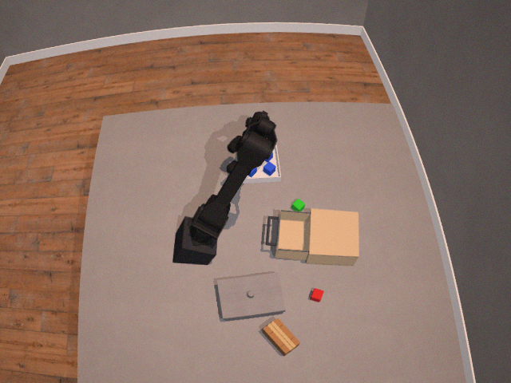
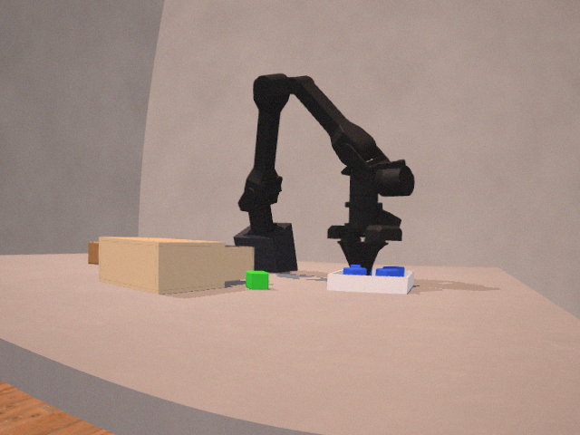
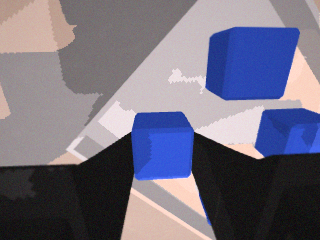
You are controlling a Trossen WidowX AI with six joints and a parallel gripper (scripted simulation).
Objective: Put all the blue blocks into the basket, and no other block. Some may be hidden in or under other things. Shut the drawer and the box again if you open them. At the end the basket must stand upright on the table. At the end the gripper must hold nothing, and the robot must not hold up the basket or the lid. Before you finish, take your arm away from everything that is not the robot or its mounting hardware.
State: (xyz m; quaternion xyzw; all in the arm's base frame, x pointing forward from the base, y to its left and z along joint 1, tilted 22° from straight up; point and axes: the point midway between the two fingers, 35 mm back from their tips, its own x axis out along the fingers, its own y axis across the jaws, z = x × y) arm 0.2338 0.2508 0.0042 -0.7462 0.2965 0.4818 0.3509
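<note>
The white basket lies 4 cm below my hand, 4 cm ahead of it and 3 cm to the left of it. From my hand the other things lie so: green block (18 cm to the right, 12 cm ahead, 4 cm below); then tan drawer cabinet (32 cm to the right, 14 cm ahead, 1 cm below); then knobbed lid (46 cm to the right, 13 cm behind).
</note>
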